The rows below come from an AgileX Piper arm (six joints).
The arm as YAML. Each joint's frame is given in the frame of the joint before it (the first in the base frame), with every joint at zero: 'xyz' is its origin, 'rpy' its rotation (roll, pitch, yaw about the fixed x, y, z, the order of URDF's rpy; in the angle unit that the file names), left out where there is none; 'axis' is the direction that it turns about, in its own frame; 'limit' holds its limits. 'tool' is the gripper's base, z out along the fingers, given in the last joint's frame.
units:
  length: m
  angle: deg
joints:
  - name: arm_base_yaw
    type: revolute
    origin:
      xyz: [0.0, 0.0, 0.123]
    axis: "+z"
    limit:
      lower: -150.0
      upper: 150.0
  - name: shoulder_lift
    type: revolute
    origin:
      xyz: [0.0, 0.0, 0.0]
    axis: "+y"
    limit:
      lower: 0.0
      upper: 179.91
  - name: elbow
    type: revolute
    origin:
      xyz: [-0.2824, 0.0, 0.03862]
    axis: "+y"
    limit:
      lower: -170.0
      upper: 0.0
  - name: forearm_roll
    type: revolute
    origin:
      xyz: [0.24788, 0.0, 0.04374]
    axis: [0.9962, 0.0, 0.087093]
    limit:
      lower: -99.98
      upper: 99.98
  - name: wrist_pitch
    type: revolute
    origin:
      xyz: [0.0, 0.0, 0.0]
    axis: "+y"
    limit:
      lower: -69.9
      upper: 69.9
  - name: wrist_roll
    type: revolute
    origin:
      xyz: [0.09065, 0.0, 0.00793]
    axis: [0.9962, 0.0, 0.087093]
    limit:
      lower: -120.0
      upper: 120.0
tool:
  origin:
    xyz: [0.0, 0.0, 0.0]
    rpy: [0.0, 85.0, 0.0]
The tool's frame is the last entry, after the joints.
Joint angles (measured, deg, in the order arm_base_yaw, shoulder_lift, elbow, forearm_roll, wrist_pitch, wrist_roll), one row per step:
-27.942, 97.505, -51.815, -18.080, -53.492, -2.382
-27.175, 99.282, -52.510, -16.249, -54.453, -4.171
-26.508, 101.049, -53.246, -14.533, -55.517, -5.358
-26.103, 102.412, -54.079, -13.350, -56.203, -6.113
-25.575, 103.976, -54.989, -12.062, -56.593, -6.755
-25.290, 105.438, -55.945, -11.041, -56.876, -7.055
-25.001, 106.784, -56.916, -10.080, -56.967, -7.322
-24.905, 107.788, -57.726, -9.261, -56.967, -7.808
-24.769, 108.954, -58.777, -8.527, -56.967, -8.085
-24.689, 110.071, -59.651, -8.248, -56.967, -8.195
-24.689, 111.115, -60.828, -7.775, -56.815, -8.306
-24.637, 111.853, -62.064, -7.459, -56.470, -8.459
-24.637, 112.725, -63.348, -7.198, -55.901, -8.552
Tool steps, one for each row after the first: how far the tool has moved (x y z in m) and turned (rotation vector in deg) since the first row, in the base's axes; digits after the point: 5 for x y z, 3 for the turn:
0.00653, -0.00007, -0.00595, -0.245, -0.169, -0.573
0.01274, -0.00044, -0.01177, -0.068, -0.539, -1.087
0.01781, -0.00147, -0.01535, 0.034, -0.907, -1.524
0.02375, -0.00216, -0.02051, 0.435, -0.924, -1.958
0.02900, -0.00391, -0.02516, 0.944, -0.963, -2.410
0.03408, -0.00545, -0.02941, 1.438, -0.920, -2.844
0.03767, -0.00757, -0.03235, 1.583, -0.856, -3.425
0.04220, -0.00966, -0.03536, 1.840, -0.887, -3.866
0.04624, -0.01129, -0.03906, 2.010, -0.712, -4.010
0.05053, -0.01397, -0.04106, 2.202, -0.795, -4.382
0.05467, -0.01596, -0.04090, 2.173, -0.975, -4.613
0.05904, -0.01841, -0.04189, 2.266, -0.865, -4.869

